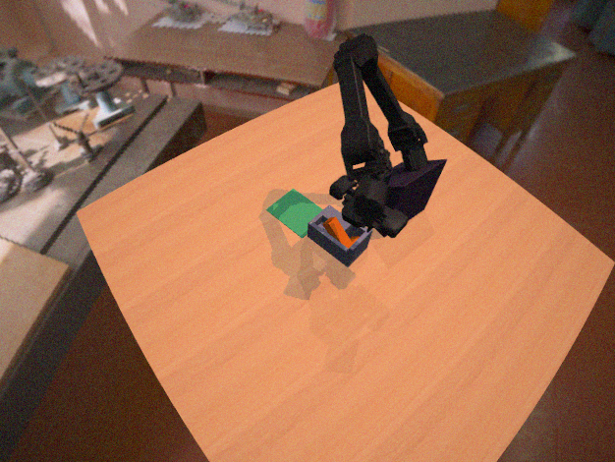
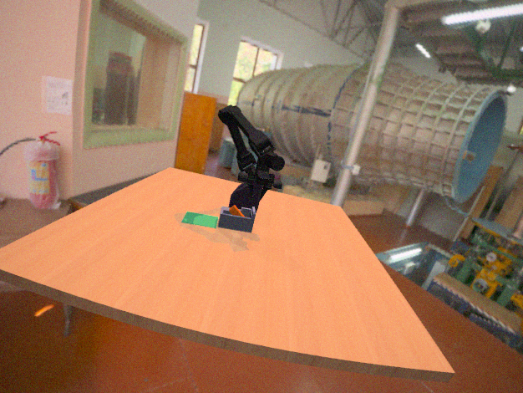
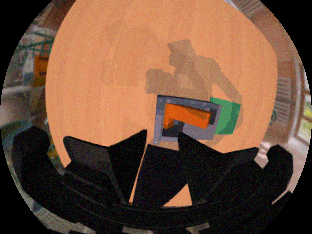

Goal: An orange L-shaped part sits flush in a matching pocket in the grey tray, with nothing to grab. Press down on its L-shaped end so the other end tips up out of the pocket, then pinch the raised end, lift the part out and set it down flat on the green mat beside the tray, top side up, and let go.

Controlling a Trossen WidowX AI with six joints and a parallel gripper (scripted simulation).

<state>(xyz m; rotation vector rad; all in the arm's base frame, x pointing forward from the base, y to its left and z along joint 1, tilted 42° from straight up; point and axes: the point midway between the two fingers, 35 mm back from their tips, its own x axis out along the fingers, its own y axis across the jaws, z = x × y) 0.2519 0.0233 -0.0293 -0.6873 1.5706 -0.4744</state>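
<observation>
The orange L-shaped part is 100 mm below my gripper tip and 40 mm to the right of it. The rest, counted from my gripper tip: green mat (220 mm to the right, 160 mm below, 30 mm ahead).
</observation>
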